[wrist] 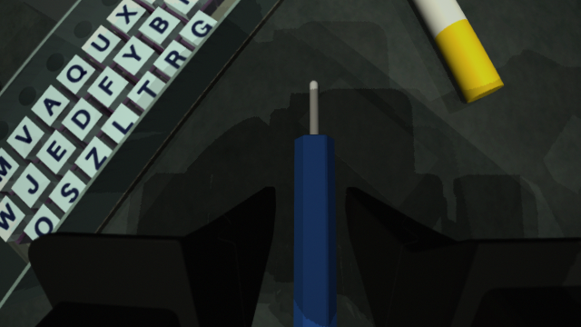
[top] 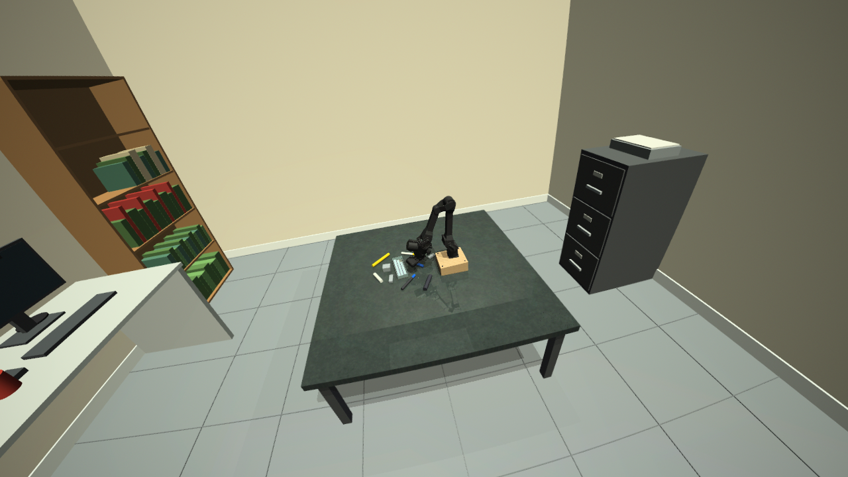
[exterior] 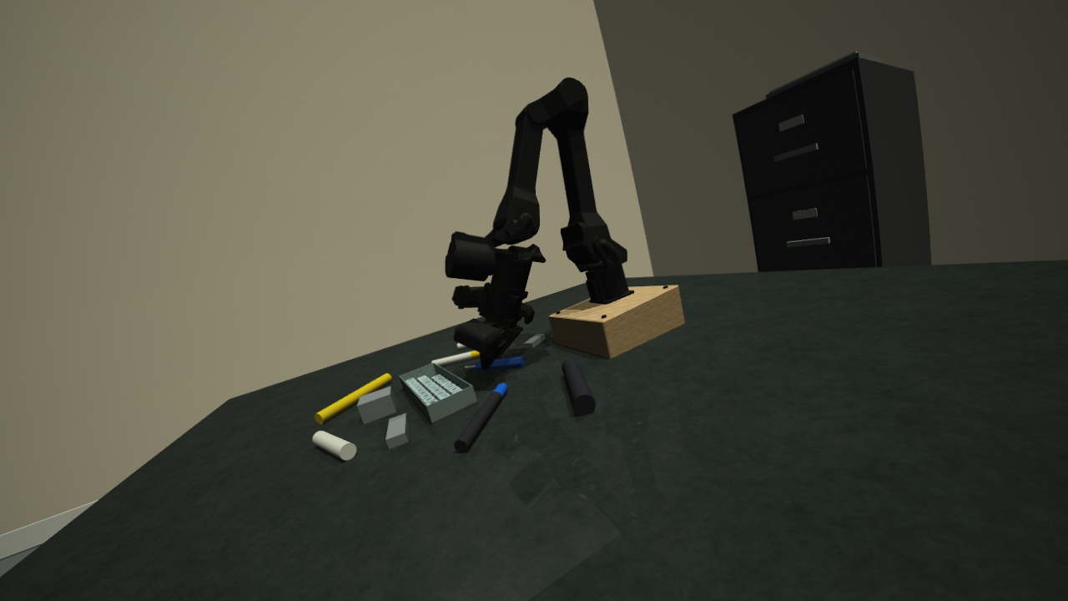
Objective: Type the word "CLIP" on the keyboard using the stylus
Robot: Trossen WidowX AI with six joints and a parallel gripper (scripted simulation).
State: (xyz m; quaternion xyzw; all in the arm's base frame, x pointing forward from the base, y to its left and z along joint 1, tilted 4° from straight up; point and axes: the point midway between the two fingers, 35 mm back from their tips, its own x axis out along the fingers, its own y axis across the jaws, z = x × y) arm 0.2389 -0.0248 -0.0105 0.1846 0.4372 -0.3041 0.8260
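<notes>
Now: the blue stylus 10 mm ahead of my gripper tip and 10 mm to the right of it. Also, from my gripper tip: grey block: 190 mm ahead, 20 mm to the left, 10 mm above; dark cylinder: 70 mm behind, 210 mm to the left; yellow marker: 240 mm ahead, 80 mm to the right.
</notes>
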